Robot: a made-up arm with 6 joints.
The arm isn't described. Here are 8 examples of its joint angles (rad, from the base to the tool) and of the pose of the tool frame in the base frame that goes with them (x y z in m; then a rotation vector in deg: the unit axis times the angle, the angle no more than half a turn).
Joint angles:
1: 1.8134 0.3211 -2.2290 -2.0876 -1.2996 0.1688
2: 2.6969 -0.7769 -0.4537 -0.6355 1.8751 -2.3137
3: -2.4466 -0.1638 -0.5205 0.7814 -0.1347 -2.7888
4: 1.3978 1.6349 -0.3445 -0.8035 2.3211 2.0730
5: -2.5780 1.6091 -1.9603 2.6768 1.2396 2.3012
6: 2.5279 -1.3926 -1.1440 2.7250 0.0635 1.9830
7: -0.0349 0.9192 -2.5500 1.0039 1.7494 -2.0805
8: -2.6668 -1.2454 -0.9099 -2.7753 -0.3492 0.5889
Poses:
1: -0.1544 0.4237 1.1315 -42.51 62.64 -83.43
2: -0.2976 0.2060 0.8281 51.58 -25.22 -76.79
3: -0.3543 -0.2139 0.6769 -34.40 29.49 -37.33
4: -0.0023 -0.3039 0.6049 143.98 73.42 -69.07
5: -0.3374 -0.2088 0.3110 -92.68 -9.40 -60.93
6: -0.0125 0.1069 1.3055 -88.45 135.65 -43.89
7: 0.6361 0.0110 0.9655 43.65 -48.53 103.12
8: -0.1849 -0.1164 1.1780 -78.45 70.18 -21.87
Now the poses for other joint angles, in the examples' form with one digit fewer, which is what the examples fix.
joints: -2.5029 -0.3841 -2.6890 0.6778 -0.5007 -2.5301
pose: 0.154 0.198 1.435 135.7 -75.6 14.4
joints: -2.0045 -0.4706 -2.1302 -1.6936 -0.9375 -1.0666
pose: 0.092 -0.105 1.401 -118.1 76.3 78.8
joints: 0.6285 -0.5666 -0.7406 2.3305 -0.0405 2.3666
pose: 0.425 0.181 0.862 -33.4 -76.5 95.9
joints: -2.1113 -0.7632 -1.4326 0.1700 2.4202 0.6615
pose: -0.041 -0.176 1.236 21.5 7.7 -162.5
